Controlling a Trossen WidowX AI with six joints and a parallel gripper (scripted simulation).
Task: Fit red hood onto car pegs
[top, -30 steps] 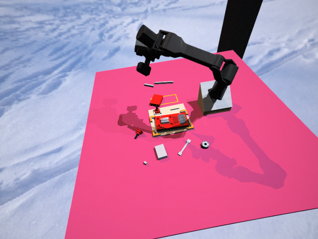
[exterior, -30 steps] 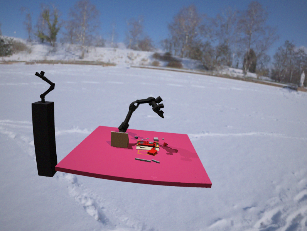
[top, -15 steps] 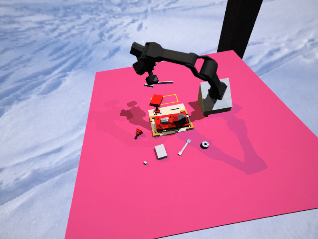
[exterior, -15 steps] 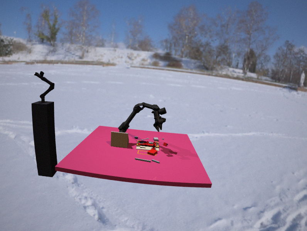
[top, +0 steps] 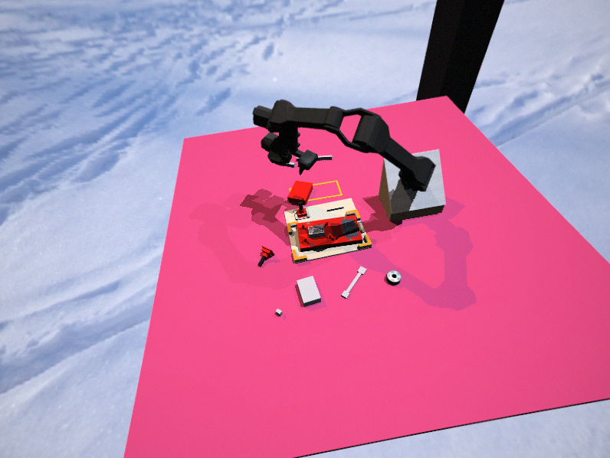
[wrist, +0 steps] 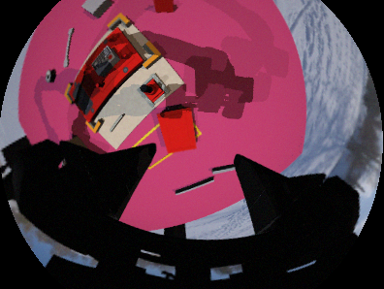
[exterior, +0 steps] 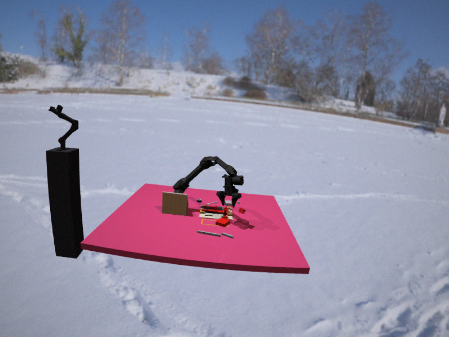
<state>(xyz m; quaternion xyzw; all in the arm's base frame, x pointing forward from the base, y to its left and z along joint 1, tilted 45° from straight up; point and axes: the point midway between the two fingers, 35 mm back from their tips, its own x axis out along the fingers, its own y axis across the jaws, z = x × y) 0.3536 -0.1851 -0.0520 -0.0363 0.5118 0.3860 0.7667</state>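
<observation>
The red hood is 30 mm behind my gripper tip and 120 mm below it. Round my gripper tip: wheel: 190 mm behind, 440 mm to the left, 120 mm below; grey engine block: 20 mm behind, 220 mm to the left, 110 mm below; beige jig: 50 mm behind, 200 mm to the left, 120 mm below.
</observation>
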